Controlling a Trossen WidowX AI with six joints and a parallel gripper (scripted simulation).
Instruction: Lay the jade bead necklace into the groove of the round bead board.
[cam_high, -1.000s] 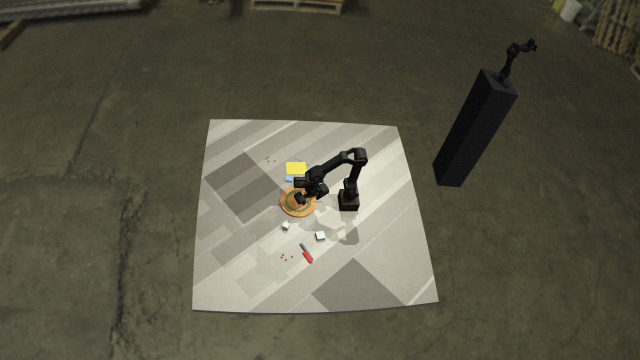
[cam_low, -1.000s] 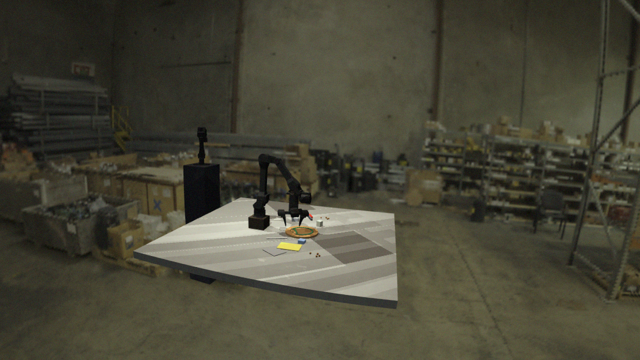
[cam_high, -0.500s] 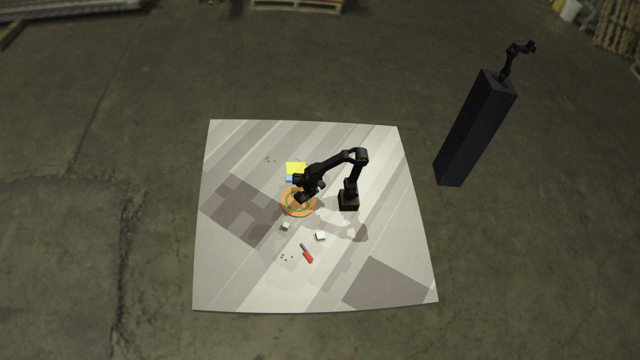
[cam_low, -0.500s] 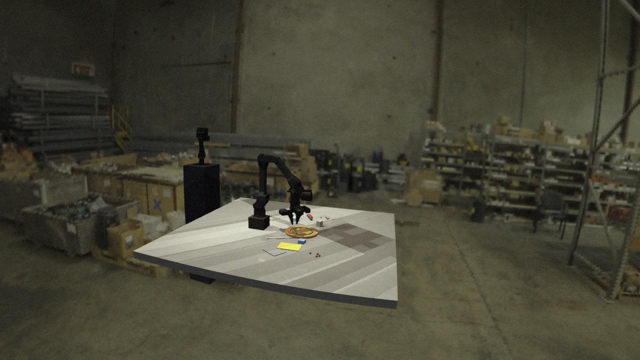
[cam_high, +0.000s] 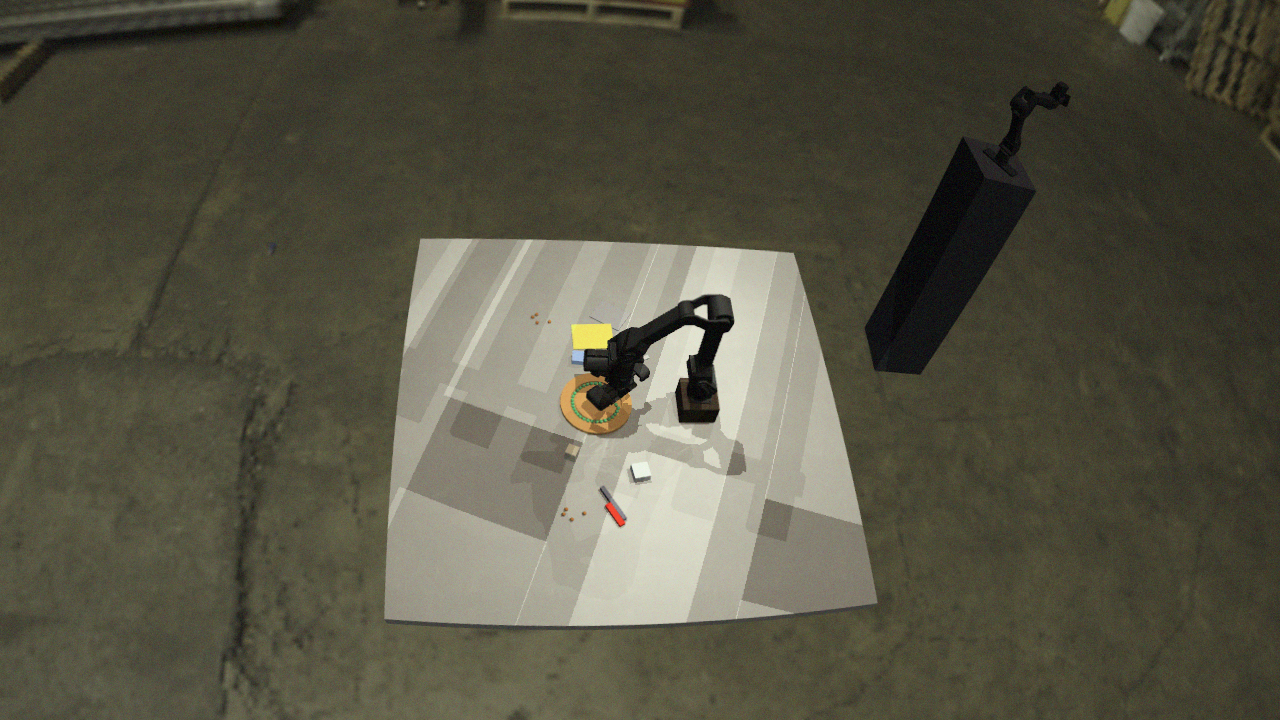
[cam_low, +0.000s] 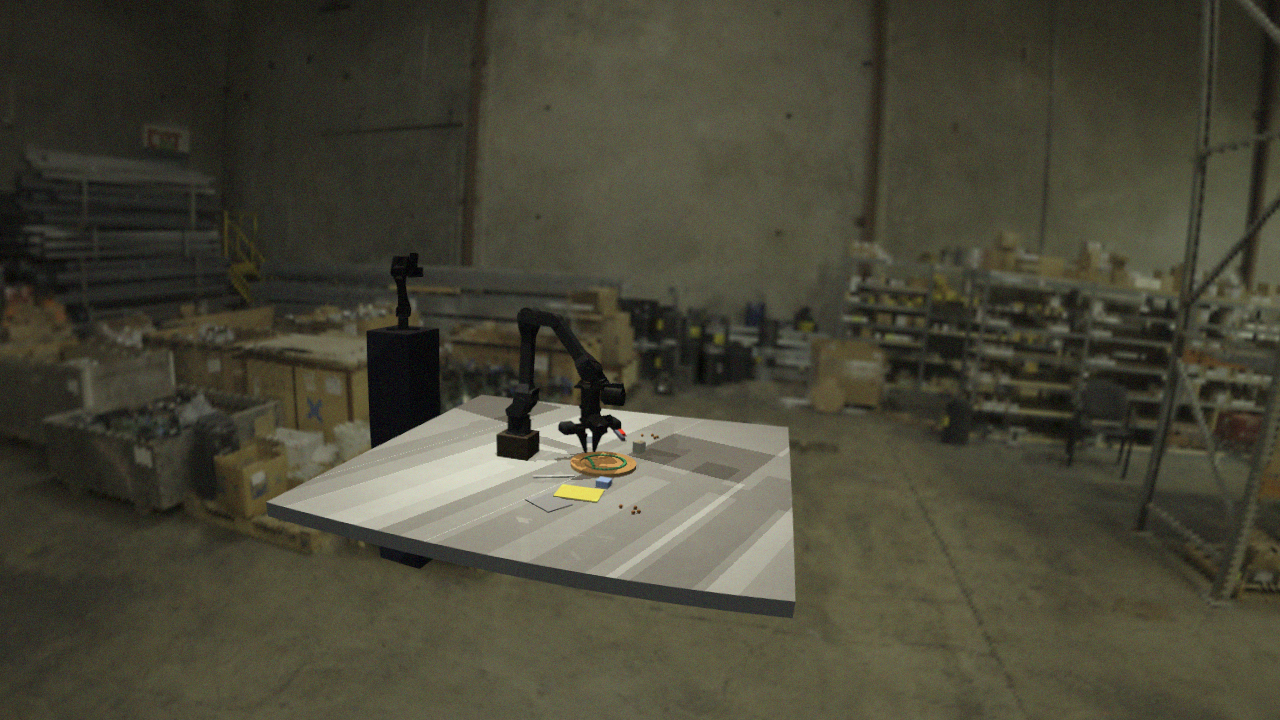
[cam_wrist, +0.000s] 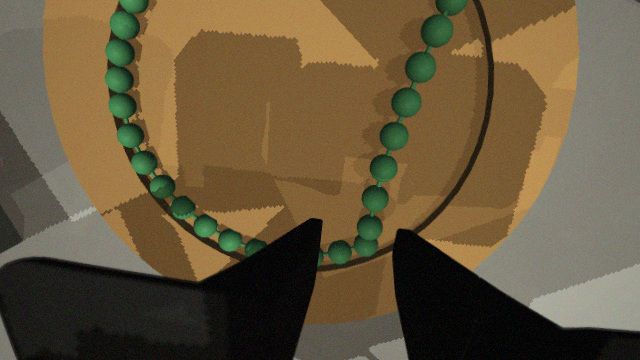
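The blue block lies 10 cm ahead of my gripper tip, 16 cm to the right of it and 3 cm below it. Also, from my gripper tip: yellow pad 6 cm ahead, 25 cm to the right, 3 cm below; white strip 5 cm behind, 16 cm to the right, 3 cm below; cream cube 11 cm ahead, 16 cm to the left, 2 cm below.
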